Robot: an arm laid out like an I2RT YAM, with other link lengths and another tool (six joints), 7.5 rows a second.
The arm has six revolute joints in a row. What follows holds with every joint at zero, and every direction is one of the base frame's. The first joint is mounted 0.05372 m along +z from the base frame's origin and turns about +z. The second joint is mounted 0.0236 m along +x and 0.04 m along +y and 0.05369 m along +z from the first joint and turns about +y. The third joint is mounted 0.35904 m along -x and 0.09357 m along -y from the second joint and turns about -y. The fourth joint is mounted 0.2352 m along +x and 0.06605 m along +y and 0.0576 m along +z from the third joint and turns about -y. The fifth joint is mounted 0.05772 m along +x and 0.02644 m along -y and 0.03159 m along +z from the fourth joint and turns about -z. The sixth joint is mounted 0.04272 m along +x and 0.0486 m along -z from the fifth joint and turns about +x. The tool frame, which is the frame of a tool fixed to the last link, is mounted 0.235 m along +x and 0.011 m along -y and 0.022 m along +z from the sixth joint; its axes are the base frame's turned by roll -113.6, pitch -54.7 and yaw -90 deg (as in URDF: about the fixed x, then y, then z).
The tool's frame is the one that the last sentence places.
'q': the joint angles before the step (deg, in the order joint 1, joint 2, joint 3, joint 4, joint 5, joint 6). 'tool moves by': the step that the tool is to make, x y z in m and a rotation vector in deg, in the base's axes. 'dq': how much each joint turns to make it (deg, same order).
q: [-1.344, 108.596, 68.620, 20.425, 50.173, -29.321]
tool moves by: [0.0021, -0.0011, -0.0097, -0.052, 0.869, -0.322]
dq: [-0.002, 1.116, -0.007, 0.205, 0.325, 0.065]
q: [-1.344, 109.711, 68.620, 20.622, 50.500, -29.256]
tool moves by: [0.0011, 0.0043, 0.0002, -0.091, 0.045, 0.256]
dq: [0.506, -0.002, 0.003, -0.051, 0.266, 0.002]
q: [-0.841, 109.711, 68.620, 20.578, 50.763, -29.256]
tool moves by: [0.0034, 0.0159, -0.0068, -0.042, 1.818, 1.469]
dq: [1.617, -0.005, 0.006, -1.846, 0.154, 0.022]
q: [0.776, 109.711, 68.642, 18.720, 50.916, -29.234]
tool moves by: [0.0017, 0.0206, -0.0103, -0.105, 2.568, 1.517]
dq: [2.267, 0.067, -0.007, -2.851, 0.693, 0.455]
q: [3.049, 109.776, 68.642, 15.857, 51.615, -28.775]
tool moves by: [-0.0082, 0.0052, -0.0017, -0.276, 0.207, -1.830]
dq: [1.572, 0.108, 0.010, -1.824, 3.167, 2.119]
